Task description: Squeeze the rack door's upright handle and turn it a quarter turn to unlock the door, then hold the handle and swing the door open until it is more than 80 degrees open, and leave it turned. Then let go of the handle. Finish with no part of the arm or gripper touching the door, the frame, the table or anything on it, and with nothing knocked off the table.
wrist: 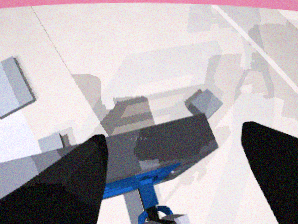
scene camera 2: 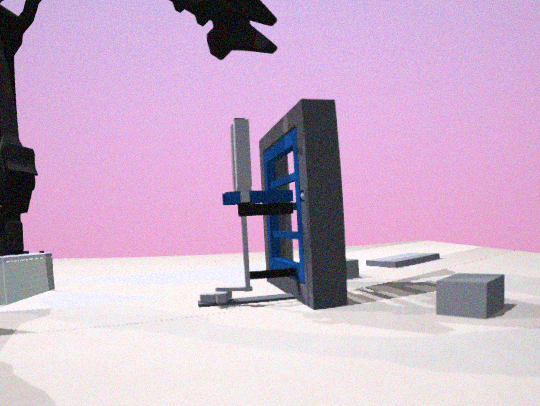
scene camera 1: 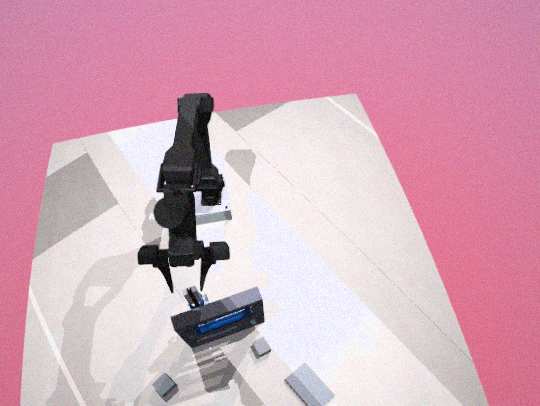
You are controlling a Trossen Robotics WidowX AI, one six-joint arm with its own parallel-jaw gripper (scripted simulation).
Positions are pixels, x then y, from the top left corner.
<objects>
gripper: wrist; scene camera 2 275, 37; scene camera 1
same spot on gripper: [wrist: 77, 181] = [scene camera 1: 201, 278]
</objects>
